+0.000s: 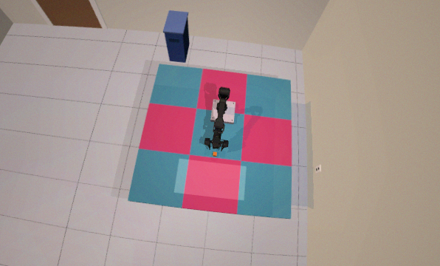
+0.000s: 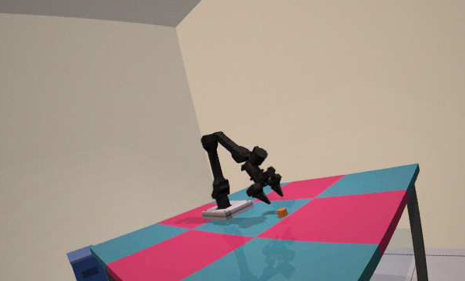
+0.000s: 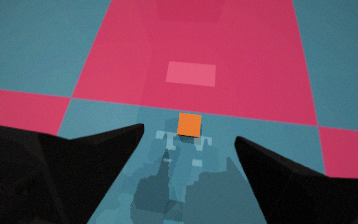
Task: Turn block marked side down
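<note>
My gripper tip is now 1 cm short of the block and 6 cm above it.
</note>
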